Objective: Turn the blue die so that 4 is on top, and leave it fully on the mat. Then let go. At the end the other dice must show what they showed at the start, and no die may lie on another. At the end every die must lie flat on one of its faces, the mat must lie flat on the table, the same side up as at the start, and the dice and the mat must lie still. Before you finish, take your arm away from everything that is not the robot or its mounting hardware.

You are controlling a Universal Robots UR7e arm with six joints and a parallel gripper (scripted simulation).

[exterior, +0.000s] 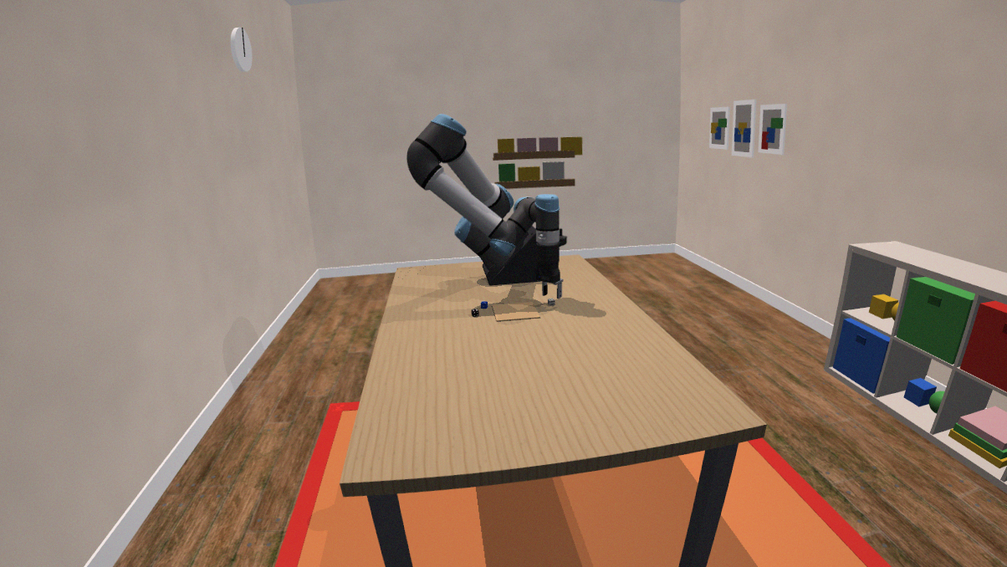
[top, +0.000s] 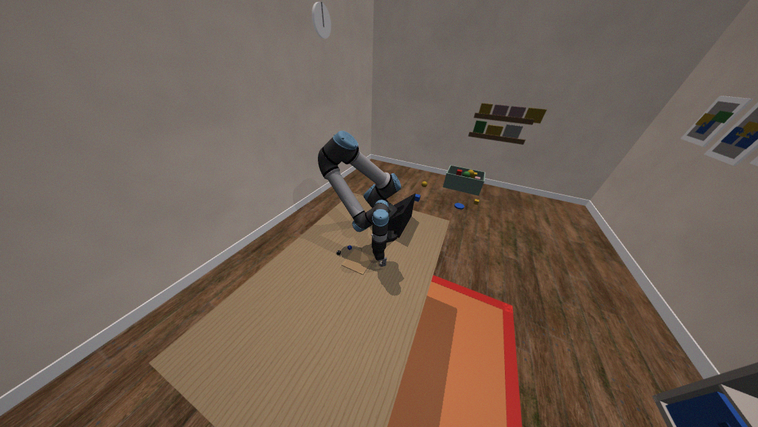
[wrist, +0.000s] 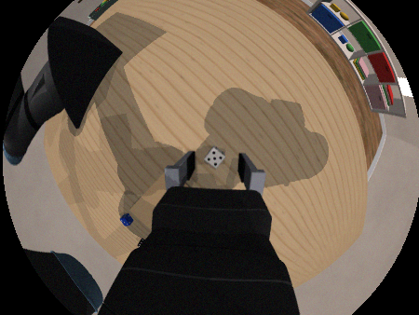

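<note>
Right now my hand is 40 mm above the white die. The rest, counted from my hand: tan mat: 140 mm to the right, 50 mm below, 30 mm ahead; blue die: 230 mm to the right, 40 mm below, 40 mm behind; black die: 270 mm to the right, 40 mm below, 20 mm ahead.
</note>
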